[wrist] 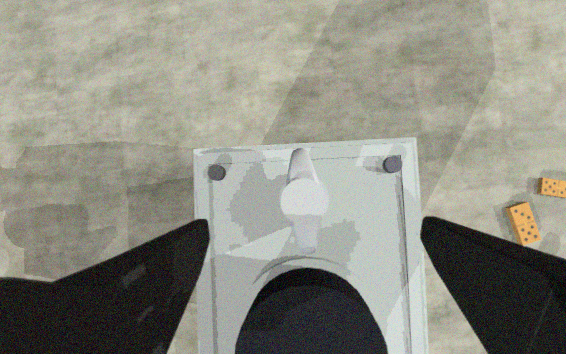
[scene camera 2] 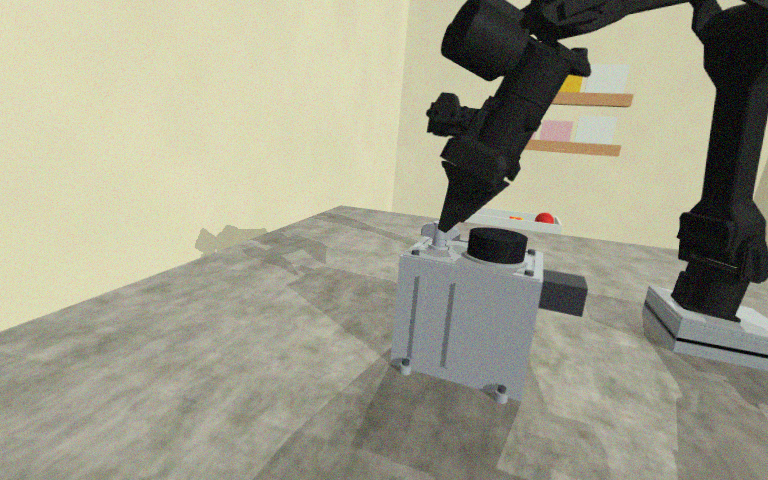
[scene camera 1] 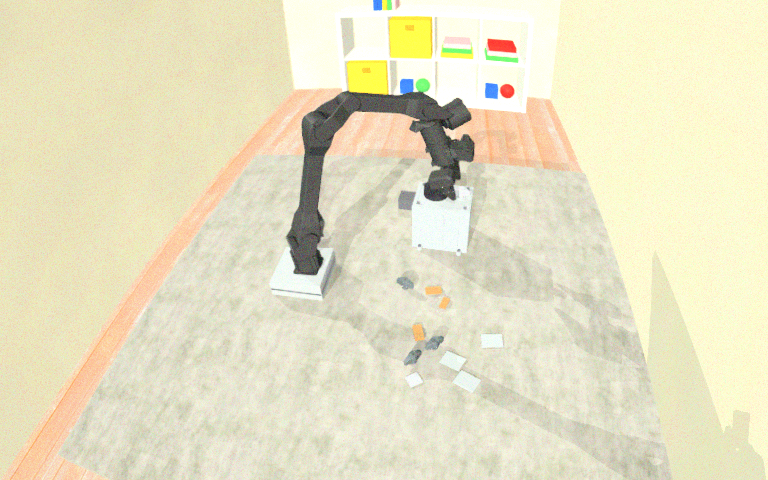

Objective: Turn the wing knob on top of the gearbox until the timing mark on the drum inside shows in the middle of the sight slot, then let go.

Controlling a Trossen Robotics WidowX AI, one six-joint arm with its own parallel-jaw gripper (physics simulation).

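Places are measured from the arm's base along level axes (x left, y ahead, z down), in centimetres.
Pixels of known places: gripper, fingertip midpoint: (wrist: 314, 228) (scene camera 2: 451, 225) (scene camera 1: 456, 189); arm's base at its link origin: (scene camera 2: 702, 308) (scene camera 1: 308, 265).
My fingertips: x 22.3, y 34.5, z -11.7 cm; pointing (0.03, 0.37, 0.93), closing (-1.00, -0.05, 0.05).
Note:
For each thing: its top centre in the pictures, then the offset to it from my fingertips. "pt": a spot on its surface instead.
- gearbox at its top centre: (scene camera 2: 499, 228) (scene camera 1: 435, 184) dy -5.6, dx +0.5, dz -0.6 cm
- round black cap at a spot on its surface: (wrist: 310, 320) (scene camera 1: 442, 187) pt dy -3.8, dx +0.4, dz +0.1 cm
- dark block at a spot on its surface: (scene camera 2: 563, 292) pt dy -13.1, dx +2.9, dz +4.8 cm
The gearbox (scene camera 1: 441, 226) (scene camera 2: 470, 322) (wrist: 370, 200) is a pale grey box standing upright on the mat. Its pale wing knob (scene camera 2: 438, 240) (wrist: 304, 197) stands on top near one end, with its wings pointing up and down in the wrist view. My gripper (scene camera 2: 444, 229) (wrist: 314, 228) is open and empty. In the wrist view its fingers stand wide apart, one on each side of the knob and clear of it. In scene camera 2, the visible fingertip is level with the knob's upper part. The sight slot, the drum and the timing mark cannot be made out.
A round black cap (scene camera 1: 434, 191) (scene camera 2: 497, 245) (wrist: 310, 320) stands on the gearbox beside the knob. A dark block (scene camera 1: 406, 199) (scene camera 2: 563, 292) juts from its side. Orange dominoes (scene camera 1: 433, 290) (wrist: 524, 223), dark grey pieces (scene camera 1: 404, 282) and pale tiles (scene camera 1: 491, 340) lie on the mat.

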